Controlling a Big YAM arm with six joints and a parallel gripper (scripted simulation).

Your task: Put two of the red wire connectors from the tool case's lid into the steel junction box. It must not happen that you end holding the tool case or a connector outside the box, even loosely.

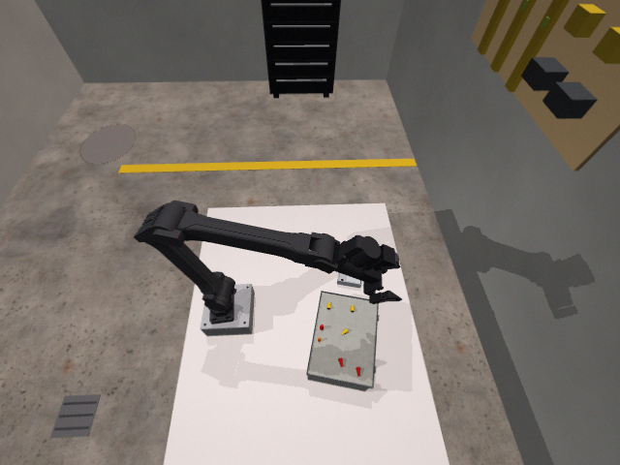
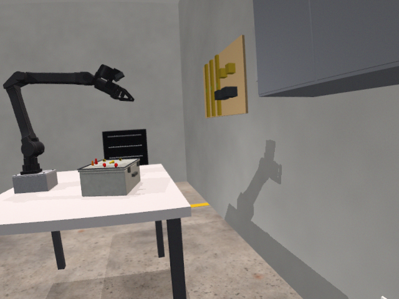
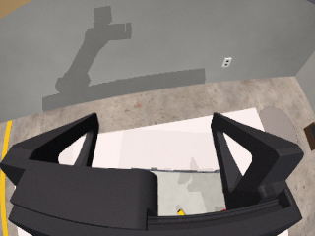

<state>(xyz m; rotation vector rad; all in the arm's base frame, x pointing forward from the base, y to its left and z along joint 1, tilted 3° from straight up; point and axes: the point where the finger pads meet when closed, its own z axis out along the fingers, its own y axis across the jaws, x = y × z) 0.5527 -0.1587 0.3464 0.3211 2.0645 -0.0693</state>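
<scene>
My gripper is now 310 mm above the orange connector, 210 mm past it and 40 mm to the left of it. Round my hand: grey tool case: 350 mm below, 120 mm behind, 40 mm to the right.
</scene>
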